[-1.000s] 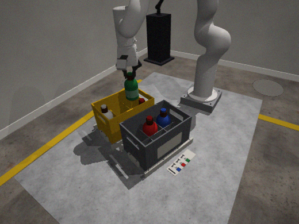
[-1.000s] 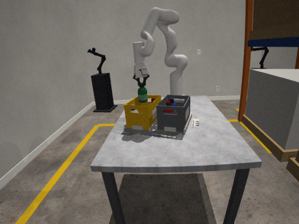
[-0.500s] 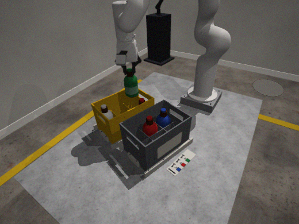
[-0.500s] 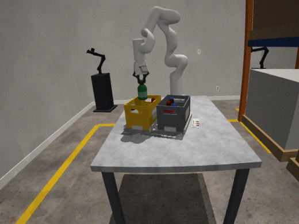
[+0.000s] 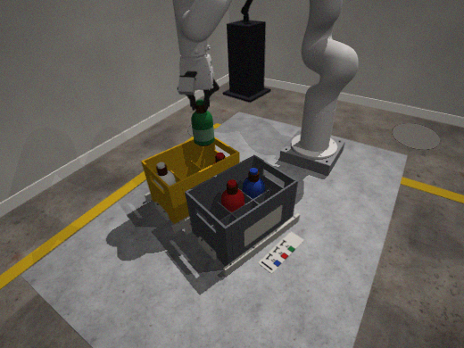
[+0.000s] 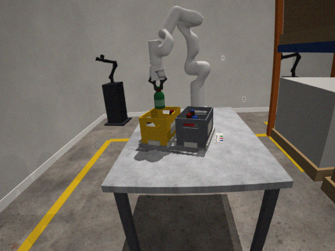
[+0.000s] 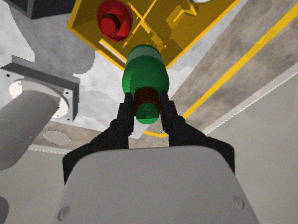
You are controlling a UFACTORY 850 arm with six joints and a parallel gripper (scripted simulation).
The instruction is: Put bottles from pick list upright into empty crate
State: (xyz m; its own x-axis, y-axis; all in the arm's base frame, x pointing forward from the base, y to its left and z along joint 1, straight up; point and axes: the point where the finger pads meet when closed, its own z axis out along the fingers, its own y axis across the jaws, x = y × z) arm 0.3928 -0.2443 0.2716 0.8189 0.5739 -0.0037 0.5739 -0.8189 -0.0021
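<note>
Now: the green-label bottle 70 mm below my hand. The rest, counted from my hand: white-label bottle: 170 mm ahead, 30 mm to the right, 240 mm below; then blue-label bottle: 10 mm ahead, 230 mm to the left, 240 mm below; then yellow crate: 90 mm ahead, 30 mm to the left, 240 mm below.
</note>
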